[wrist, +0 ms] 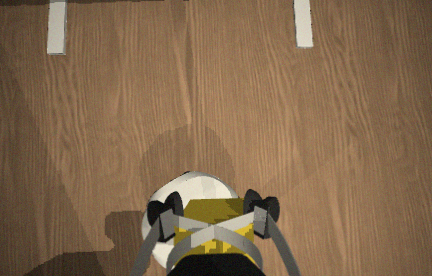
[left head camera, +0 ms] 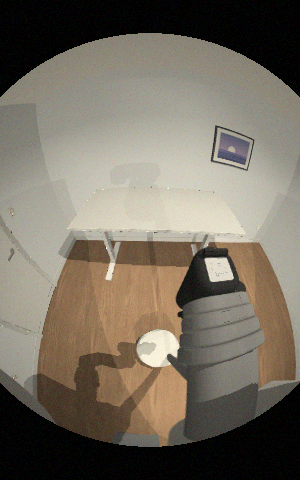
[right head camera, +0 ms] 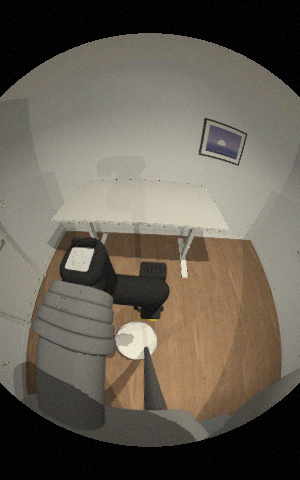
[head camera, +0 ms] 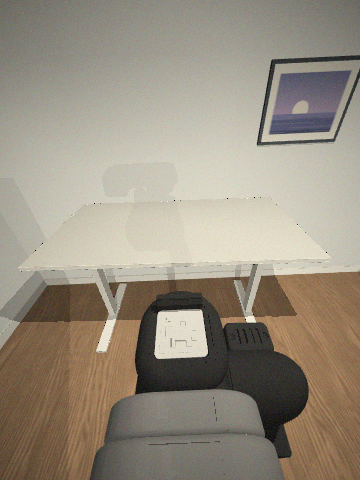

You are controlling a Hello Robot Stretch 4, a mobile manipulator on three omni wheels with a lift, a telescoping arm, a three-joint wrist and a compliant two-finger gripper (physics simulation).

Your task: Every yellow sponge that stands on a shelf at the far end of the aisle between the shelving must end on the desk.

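Frame: origin at the robot's base, x up, y ahead, z left, level; centimetres.
Seen in the pictures: gripper, between the fingertips: (wrist: 213,205); robot's base, origin of its link: (left head camera: 157,347) (right head camera: 136,339).
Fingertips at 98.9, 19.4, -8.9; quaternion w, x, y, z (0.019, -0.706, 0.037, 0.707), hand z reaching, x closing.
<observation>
Offsets run from my fingertips to a thing's middle, as dx, dy, dz. "spot": to the spot under its first point. Level surfaces: height alone.
A yellow sponge {-0.3, -2.6, -0.1} (wrist: 212,207) is held between the two dark fingertips of my gripper (wrist: 213,205), low in the wrist view. My gripper is shut on it, above the floor and my round white base. A sliver of the sponge {spot: +4.6, -5.1, -0.9} (right head camera: 150,319) shows under the dark wrist in the right head view. The desk {dx -6.7} (head camera: 225,230) (left head camera: 190,210) (right head camera: 175,200) has a pale top and stands against the wall ahead, beyond the wrist; no sponge shows on its top. The shelving at the aisle does not show in these views.
My grey arm (head camera: 185,415) (left head camera: 220,340) (right head camera: 75,335) points toward the desk. My white base (left head camera: 150,352) (right head camera: 135,345) (wrist: 195,187) stands on the wooden floor. Two white desk feet (wrist: 57,30) (wrist: 303,25) reach forward. A framed picture (head camera: 310,100) hangs at the right. A door (left head camera: 25,250) is at the left.
</observation>
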